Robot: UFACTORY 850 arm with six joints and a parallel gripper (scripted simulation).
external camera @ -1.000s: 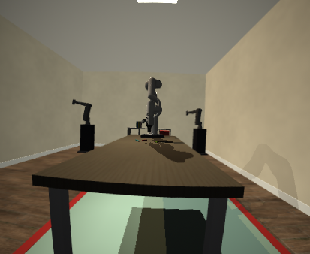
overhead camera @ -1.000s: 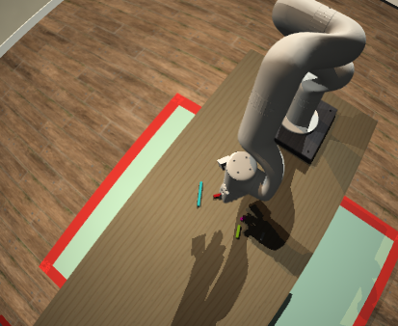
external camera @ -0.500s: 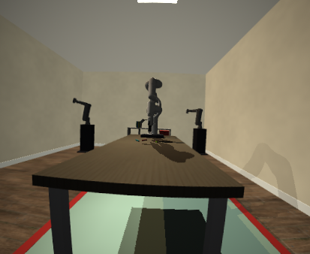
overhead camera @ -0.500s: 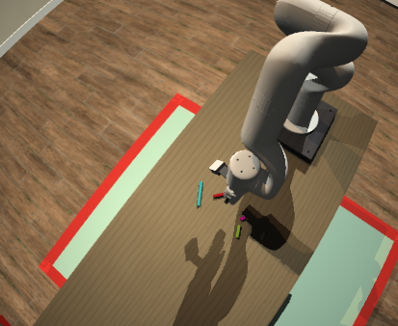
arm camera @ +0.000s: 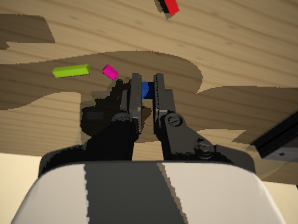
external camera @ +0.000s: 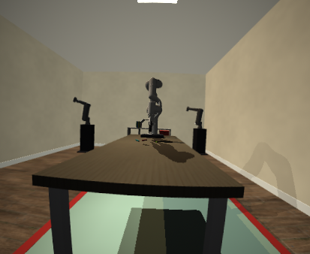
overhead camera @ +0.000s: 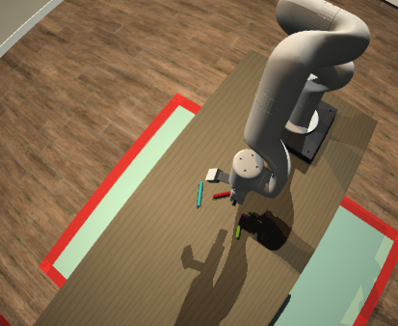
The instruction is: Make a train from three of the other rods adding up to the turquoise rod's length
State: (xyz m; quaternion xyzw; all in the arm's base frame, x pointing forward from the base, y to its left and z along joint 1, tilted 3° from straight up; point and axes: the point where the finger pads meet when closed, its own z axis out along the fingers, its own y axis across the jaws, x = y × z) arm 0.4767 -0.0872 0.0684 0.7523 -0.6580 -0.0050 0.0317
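The magenta rod lies 5 cm ahead of my hand, 6 cm to the left of it and 12 cm below it. Also, from my hand: blue rod (2 cm below); then red rod (6 cm to the right, 12 cm below); then lime rod (10 cm ahead, 6 cm to the left, 12 cm below).
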